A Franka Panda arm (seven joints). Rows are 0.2 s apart.
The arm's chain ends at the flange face. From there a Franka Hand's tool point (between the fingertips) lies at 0.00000 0.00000 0.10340 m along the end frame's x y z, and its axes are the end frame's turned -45 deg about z.
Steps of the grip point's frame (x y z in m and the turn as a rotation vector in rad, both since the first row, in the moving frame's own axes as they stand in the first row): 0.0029, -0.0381, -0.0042, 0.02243, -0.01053, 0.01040; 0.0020, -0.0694, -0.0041, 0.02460, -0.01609, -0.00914
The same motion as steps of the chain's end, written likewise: -0.0225, -0.0281, -0.0042, 0.00841, -0.02331, 0.01040; -0.0447, -0.0499, -0.0041, 0.00602, -0.02877, -0.00914
